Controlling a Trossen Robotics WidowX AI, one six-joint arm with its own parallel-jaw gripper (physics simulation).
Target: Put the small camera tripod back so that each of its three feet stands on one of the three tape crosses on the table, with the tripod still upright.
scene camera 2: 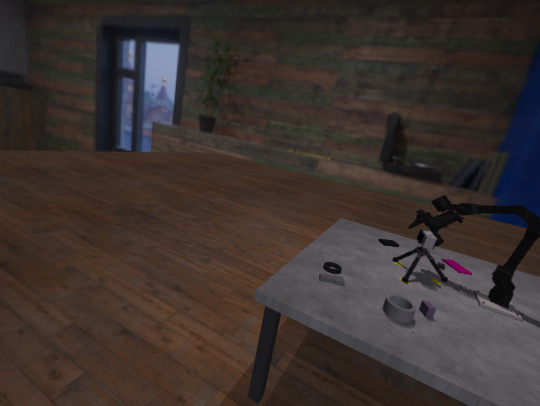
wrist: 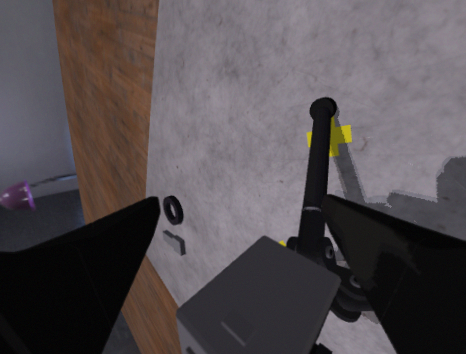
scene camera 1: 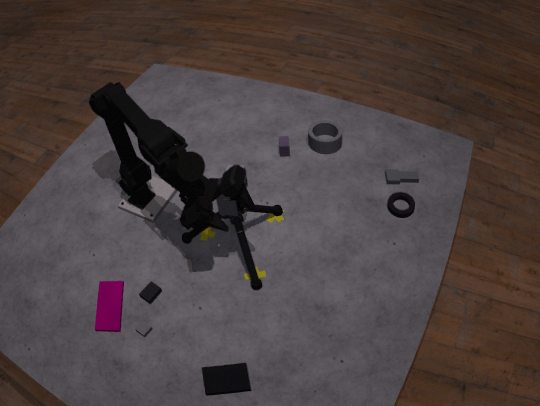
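Pixels of known places: gripper, fingertip midpoint: (scene camera 2: 413, 235) (wrist: 241, 203) (scene camera 1: 241, 220); arm's base, link origin: (scene camera 2: 498, 302) (scene camera 1: 141, 198).
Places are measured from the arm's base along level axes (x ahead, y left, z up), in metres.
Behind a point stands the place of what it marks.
The black tripod (scene camera 1: 245, 247) {x 0.389, y -0.022, z 0.068 m} (scene camera 2: 413, 266) {x 0.340, y 0.110, z 0.054 m} (wrist: 316, 170) {x 0.386, y -0.024, z 0.069 m} stands upright, with a grey camera block (scene camera 1: 228, 207) {x 0.354, y -0.016, z 0.179 m} (scene camera 2: 427, 240) {x 0.322, y 0.083, z 0.186 m} (wrist: 262, 290) {x 0.352, y -0.017, z 0.184 m} on top. Its feet are close to the yellow crosses but offset from them. One foot (scene camera 1: 256, 284) {x 0.439, y -0.062, z 0.004 m} (wrist: 323, 108) {x 0.431, y -0.060, z 0.008 m} is just past its cross (scene camera 1: 261, 274) {x 0.426, y -0.024, z -0.012 m} (wrist: 342, 135) {x 0.402, y -0.043, z -0.013 m}. Another foot (scene camera 1: 277, 210) {x 0.360, y 0.150, z 0.008 m} is at the edge of its cross (scene camera 1: 275, 217) {x 0.357, y 0.142, z -0.013 m}. The third foot (scene camera 1: 187, 238) {x 0.215, y -0.042, z 0.007 m} is beside its cross (scene camera 1: 207, 234) {x 0.239, y 0.007, z -0.013 m}. My gripper (scene camera 1: 235, 210) {x 0.389, y -0.020, z 0.162 m} (scene camera 2: 425, 236) (wrist: 241, 203) {x 0.389, y -0.020, z 0.162 m} is open, its fingers on either side of the camera block; contact cannot be told.
A grey ring (scene camera 1: 325, 144) {x 0.352, y 0.416, z 0.025 m} (scene camera 2: 398, 311) {x 0.325, y 0.510, z 0.023 m} and a purple block (scene camera 1: 284, 146) {x 0.256, y 0.349, z 0.025 m} (scene camera 2: 427, 309) {x 0.244, y 0.390, z 0.017 m} are on the table. A black ring (scene camera 1: 390, 205) {x 0.607, y 0.321, z 0.001 m} (wrist: 166, 207) {x 0.655, y 0.356, z 0.000 m} lies by a grey flat piece (scene camera 1: 400, 177) {x 0.591, y 0.433, z 0.002 m}. A magenta slab (scene camera 1: 109, 306) {x 0.165, y -0.325, z -0.005 m}, a small black block (scene camera 1: 150, 292) {x 0.235, y -0.225, z 0.001 m} and a black slab (scene camera 1: 226, 379) {x 0.528, y -0.311, z 0.001 m} also lie there.
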